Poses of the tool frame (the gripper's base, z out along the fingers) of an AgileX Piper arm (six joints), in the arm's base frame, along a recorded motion.
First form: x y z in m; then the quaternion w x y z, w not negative.
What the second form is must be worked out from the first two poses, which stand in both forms.
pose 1, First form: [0.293, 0.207, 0.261, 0.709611, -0.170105, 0.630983, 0.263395]
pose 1, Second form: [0.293, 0.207, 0.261, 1.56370, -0.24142, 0.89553, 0.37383]
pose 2, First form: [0.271, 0.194, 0.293, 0.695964, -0.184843, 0.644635, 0.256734]
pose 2, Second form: [0.271, 0.194, 0.293, 1.60207, -0.25741, 0.89772, 0.35753]
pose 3, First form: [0.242, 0.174, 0.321, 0.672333, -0.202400, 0.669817, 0.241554]
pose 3, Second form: [0.242, 0.174, 0.321, 1.66688, -0.27342, 0.90485, 0.32631]
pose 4, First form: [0.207, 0.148, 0.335, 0.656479, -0.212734, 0.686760, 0.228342]
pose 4, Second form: [0.207, 0.148, 0.335, 1.70931, -0.28201, 0.91041, 0.30270]
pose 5, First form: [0.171, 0.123, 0.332, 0.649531, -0.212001, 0.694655, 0.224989]
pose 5, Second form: [0.171, 0.123, 0.332, 1.72766, -0.27883, 0.91362, 0.29591]
